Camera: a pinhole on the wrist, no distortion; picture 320 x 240 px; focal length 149.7 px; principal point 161.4 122.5 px. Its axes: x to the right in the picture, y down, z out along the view. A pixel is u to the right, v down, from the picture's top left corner.
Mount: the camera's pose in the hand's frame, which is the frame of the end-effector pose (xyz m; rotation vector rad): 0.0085 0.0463 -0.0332 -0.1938 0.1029 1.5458
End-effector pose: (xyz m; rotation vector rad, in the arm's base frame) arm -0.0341 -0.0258 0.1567 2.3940 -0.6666 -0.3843
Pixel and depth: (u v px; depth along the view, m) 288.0 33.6 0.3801
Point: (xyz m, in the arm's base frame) -0.1315 -0.5822 0.1804
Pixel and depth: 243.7 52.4 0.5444
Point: -0.1886 -0.6799 0.0558
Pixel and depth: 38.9 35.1 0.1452
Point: -0.0069 -0.1067 0.0152
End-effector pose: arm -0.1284 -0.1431 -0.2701 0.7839 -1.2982 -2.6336
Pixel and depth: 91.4 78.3 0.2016
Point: -0.2650 -0.0220 -0.2054
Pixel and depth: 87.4 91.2 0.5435
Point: -0.4590 0.3007 -0.1131
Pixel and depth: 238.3 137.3 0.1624
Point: -0.1903 -0.1611 -0.0875
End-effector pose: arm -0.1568 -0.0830 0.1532 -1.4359 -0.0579 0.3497
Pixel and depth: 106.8 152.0 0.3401
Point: -0.3101 0.2005 0.2225
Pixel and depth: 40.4 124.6 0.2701
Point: -0.2156 0.1629 0.3088
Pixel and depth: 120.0 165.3 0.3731
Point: -0.3608 0.2170 0.2065
